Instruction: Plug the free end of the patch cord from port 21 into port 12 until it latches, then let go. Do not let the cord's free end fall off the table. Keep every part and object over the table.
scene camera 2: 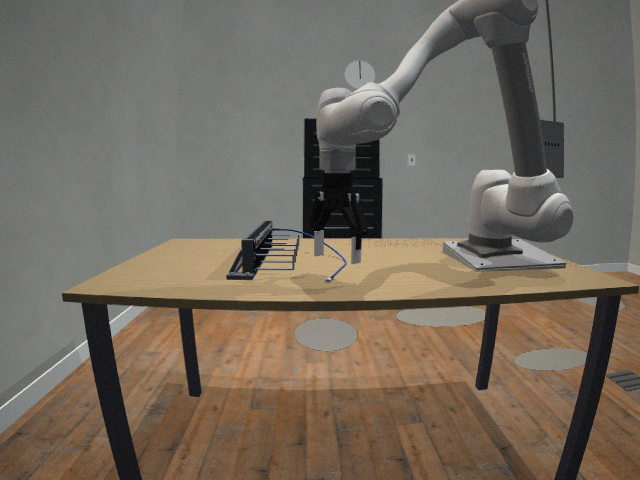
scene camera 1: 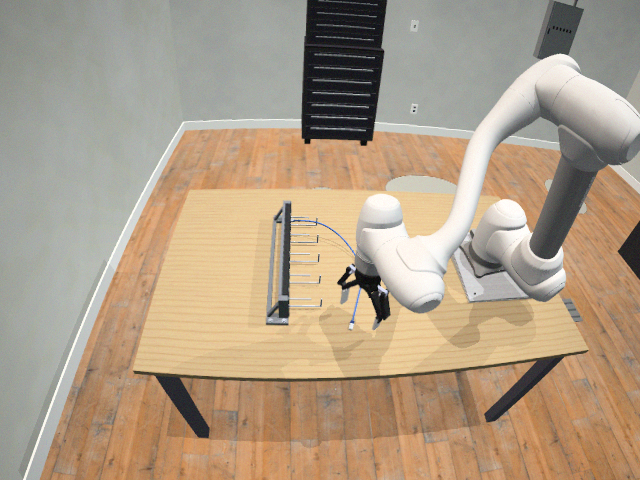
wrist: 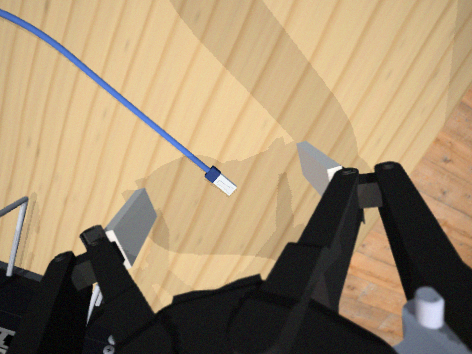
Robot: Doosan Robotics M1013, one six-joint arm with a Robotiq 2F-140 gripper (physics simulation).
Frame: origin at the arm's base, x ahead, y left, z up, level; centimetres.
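Seen in the pictures: gripper, between the fingertips: [scene camera 2: 336, 259] [scene camera 1: 359, 314] [wrist: 224, 181]; arm's base, origin of its link: [scene camera 2: 489, 249] [scene camera 1: 484, 257].
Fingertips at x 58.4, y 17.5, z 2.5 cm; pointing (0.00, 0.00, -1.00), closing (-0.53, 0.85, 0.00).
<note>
Pixels of each thing's top centre, then the offset from my fingertips to it. "spot": a spot on its surface instead. Level surfaces: height alone.
- blue patch cord, a spot on its surface: [wrist: 120, 97] [scene camera 2: 340, 268] spot: dy -10.5, dx -3.5, dz -4.9 cm
- dark port panel, centre of its top: [scene camera 2: 269, 228] [scene camera 1: 294, 243] dy -29.3, dx +15.0, dz +4.6 cm
- white plug, centre of its top: [wrist: 225, 187] [scene camera 2: 328, 276] [scene camera 1: 351, 325] dy +0.7, dx +2.2, dz -4.3 cm
- wooden table, height of its surface: dz -5.5 cm
The blue patch cord [scene camera 1: 355, 310] [scene camera 2: 338, 270] [wrist: 120, 97] arches from the far end of the dark port panel [scene camera 1: 285, 258] [scene camera 2: 248, 255] to the table. Its free end, a white plug [scene camera 1: 351, 326] [scene camera 2: 328, 279] [wrist: 225, 185] with a dark blue boot, lies on or very close to the table, right of the panel's near end. My gripper [scene camera 1: 360, 310] [scene camera 2: 337, 246] [wrist: 224, 181] is open and empty, pointing down above the table. In the wrist view the plug shows between the spread fingertips, touching neither. The numbers of ports 21 and 12 cannot be read.
Several thin metal cable guides [scene camera 1: 305, 282] [scene camera 2: 276, 268] stick out from the panel toward the gripper's side. The arm's base plate [scene camera 1: 478, 289] [scene camera 2: 491, 265] is at the right of the wooden table [scene camera 1: 206, 335] [scene camera 2: 155, 279]. The table's near edge lies beyond the plug in scene camera 1.
</note>
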